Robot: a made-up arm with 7 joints.
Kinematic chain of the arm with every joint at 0, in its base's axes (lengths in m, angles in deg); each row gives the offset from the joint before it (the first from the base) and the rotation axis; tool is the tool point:
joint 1: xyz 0 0 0.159 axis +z
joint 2: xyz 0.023 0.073 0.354 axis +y
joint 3: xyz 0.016 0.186 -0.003 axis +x
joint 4: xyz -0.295 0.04 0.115 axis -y
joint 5: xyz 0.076 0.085 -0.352 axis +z
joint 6: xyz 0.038 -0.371 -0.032 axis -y
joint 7: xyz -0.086 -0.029 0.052 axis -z
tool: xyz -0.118 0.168 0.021
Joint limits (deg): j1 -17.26..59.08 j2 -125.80..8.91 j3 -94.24..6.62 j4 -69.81..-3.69 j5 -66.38..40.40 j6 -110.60..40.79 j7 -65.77..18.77
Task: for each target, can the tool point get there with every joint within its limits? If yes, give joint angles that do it. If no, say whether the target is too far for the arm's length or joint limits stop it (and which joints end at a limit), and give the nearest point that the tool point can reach.
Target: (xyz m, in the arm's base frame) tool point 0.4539 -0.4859 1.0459
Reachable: no: joint limits stop it (at a limit: joint 1, joint 2, joint 5, joint 6, joint 7) | nearest point 0.0888 -0.3044 0.8230 | short by 0.465 m
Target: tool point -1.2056 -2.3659 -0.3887
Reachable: no: too far | nearest point -0.6402 -0.6426 0.2082 | short by 1.909 m
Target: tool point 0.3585 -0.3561 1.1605
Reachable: no: joint limits stop it (at a limit: joint 1, joint 2, joint 5, joint 6, joint 7) | nearest point 0.0591 -0.2394 0.9035 | short by 0.412 m
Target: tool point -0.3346 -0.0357 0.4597
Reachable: yes | joints 15.79 -34.67 -37.39 -13.56 0.85 -48.95 -49.91
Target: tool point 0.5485 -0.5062 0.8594
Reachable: no: joint limits stop it (at a limit: joint 1, joint 2, joint 5, joint 6, joint 7) | nearest point 0.4244 -0.2211 0.6357 | short by 0.383 m
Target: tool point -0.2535 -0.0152 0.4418
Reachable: yes | joints 15.12 -23.94 -34.83 -28.00 26.95 -36.03 -24.28
